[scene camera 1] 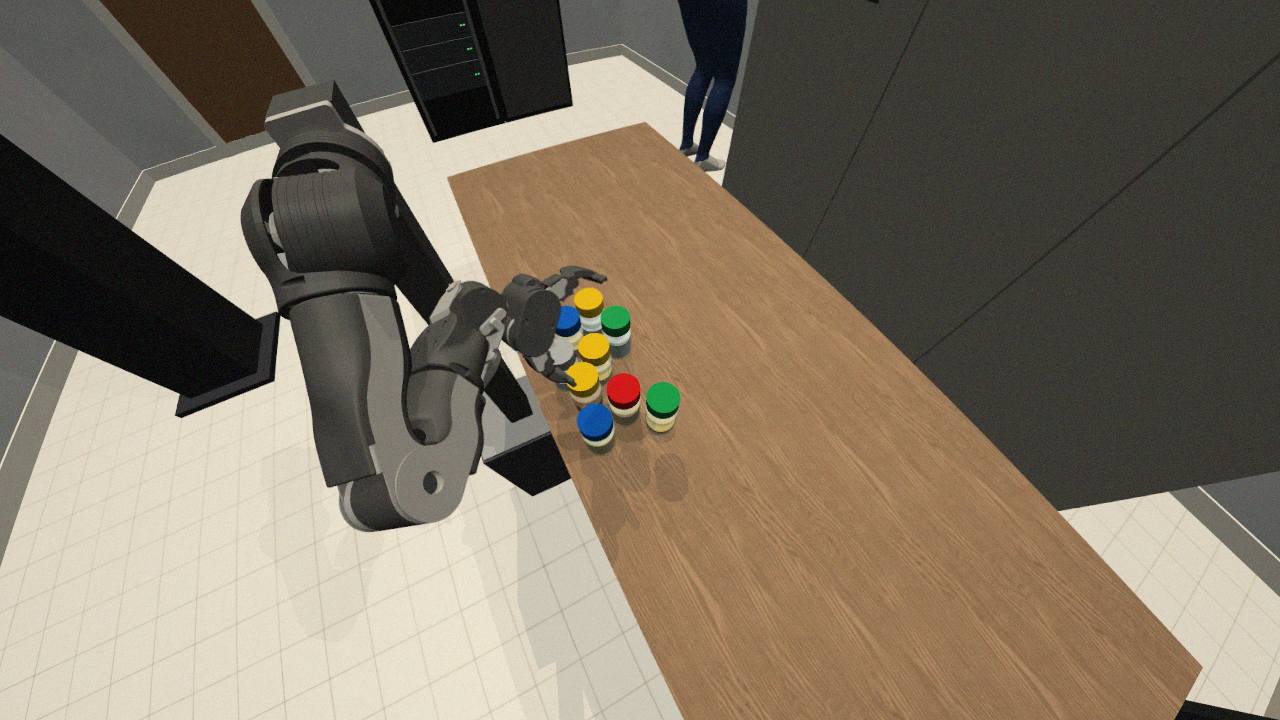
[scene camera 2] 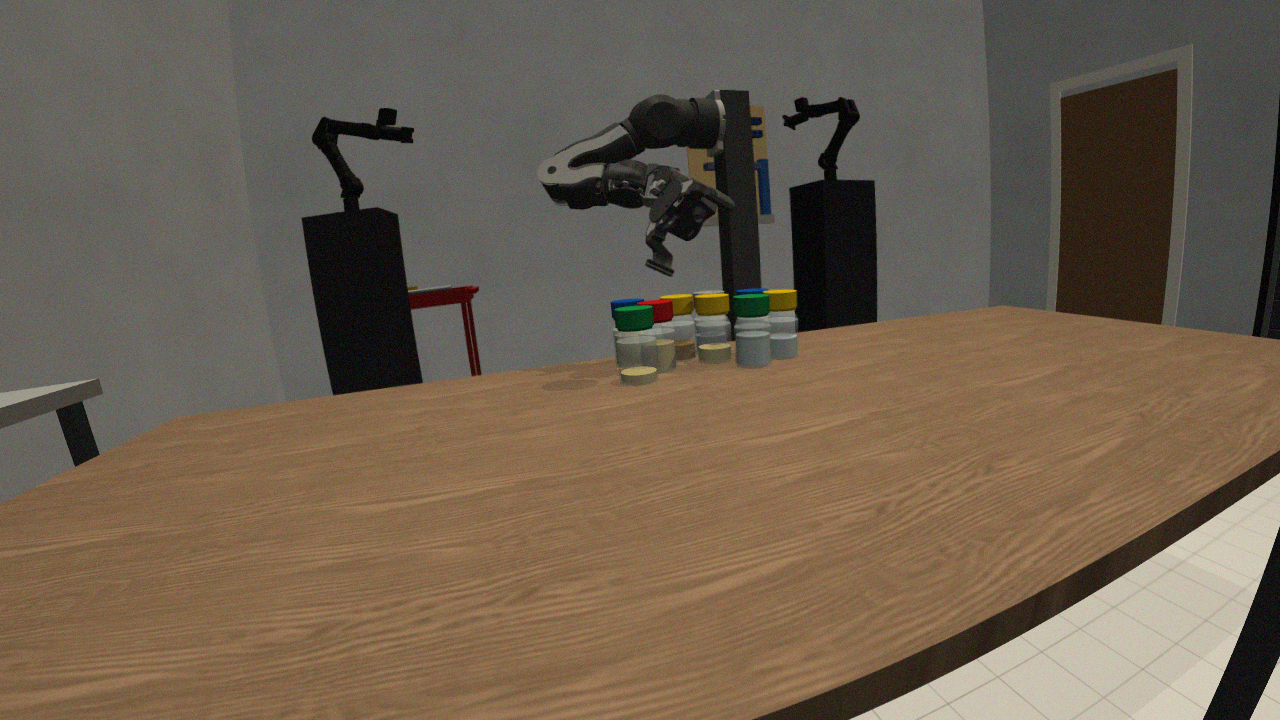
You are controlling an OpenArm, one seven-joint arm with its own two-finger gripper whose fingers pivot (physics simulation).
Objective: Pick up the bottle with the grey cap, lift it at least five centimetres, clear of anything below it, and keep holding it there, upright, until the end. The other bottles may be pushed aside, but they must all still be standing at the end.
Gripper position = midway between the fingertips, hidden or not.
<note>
I see my gripper (scene camera 1: 582, 328), a yellow-capped bottle (scene camera 2: 713, 328) and a yellow-capped bottle (scene camera 1: 588, 390).
My gripper is seen too in scene camera 2 (scene camera 2: 689, 238).
</note>
